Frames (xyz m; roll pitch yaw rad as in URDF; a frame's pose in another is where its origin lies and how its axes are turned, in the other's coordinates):
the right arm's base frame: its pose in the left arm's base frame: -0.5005 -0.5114 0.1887 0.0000 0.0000 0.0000
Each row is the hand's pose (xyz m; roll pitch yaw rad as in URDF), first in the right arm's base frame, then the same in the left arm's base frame.
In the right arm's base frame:
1: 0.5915 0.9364 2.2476 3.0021 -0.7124 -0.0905
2: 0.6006 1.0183 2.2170 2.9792 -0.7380 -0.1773
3: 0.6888 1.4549 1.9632 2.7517 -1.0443 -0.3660
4: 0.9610 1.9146 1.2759 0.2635 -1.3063 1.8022
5: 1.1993 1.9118 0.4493 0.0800 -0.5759 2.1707
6: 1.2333 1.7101 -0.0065 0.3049 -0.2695 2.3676
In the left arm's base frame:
1: 0.0910 0.4250 2.4363 3.0021 -0.7124 -0.0905
2: 0.1001 0.5069 2.4057 2.9792 -0.7380 -0.1773
3: 0.1883 0.9435 2.1519 2.7517 -1.0443 -0.3660
4: 0.4605 1.4032 1.4646 0.2635 -1.3063 1.8022
5: 0.6988 1.4004 0.6380 0.0800 -0.5759 2.1707
6: 0.7328 1.1987 0.1822 0.3049 -0.2695 2.3676

